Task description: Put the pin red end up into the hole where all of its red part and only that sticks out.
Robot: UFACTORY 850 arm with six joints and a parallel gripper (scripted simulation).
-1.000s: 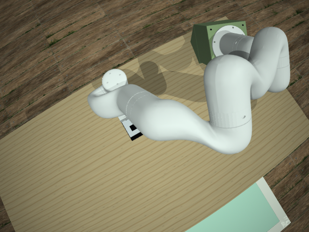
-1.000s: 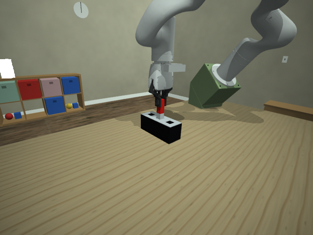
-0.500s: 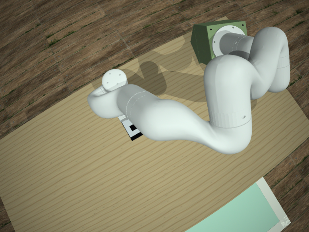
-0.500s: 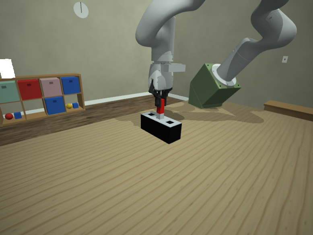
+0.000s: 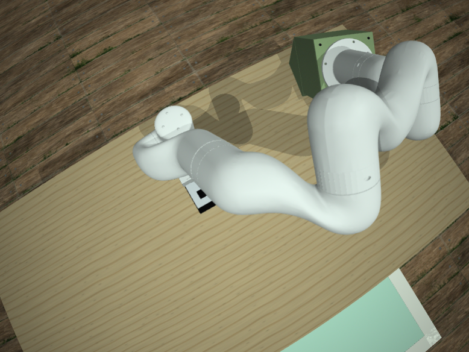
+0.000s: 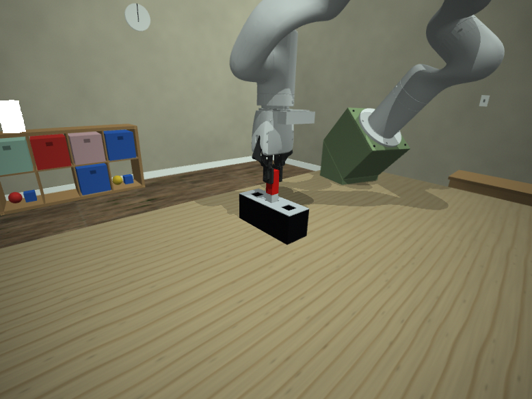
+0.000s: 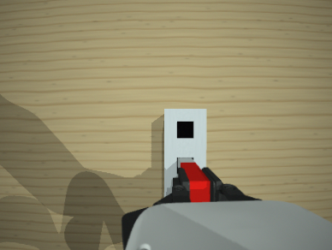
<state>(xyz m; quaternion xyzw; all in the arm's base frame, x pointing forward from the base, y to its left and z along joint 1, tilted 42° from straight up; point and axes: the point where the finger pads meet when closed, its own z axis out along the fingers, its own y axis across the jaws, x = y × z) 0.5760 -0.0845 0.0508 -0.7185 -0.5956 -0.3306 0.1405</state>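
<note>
The pin is 2 cm below my hand. The rest, counted from my hand: block (11 cm below).
</note>
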